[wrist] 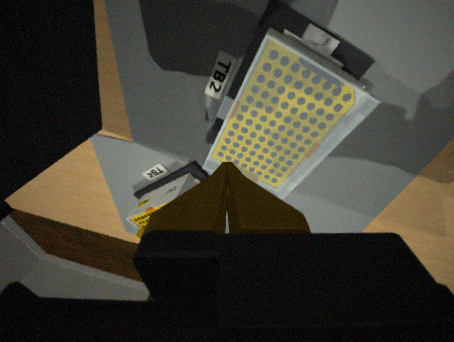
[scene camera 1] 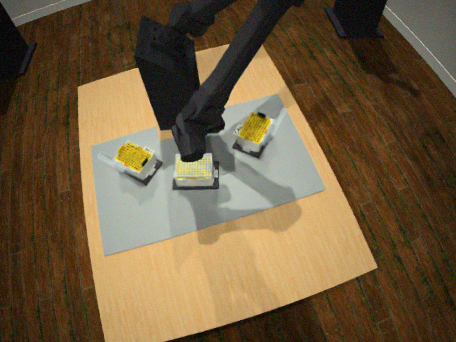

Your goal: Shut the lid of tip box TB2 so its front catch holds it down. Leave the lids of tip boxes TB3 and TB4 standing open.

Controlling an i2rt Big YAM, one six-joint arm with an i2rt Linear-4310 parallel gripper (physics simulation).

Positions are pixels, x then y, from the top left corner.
Labels:
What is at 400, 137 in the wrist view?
A grey mat.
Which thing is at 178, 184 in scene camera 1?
A tip box TB2.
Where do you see a tip box TB4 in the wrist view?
166, 189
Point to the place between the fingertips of my gripper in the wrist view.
227, 170

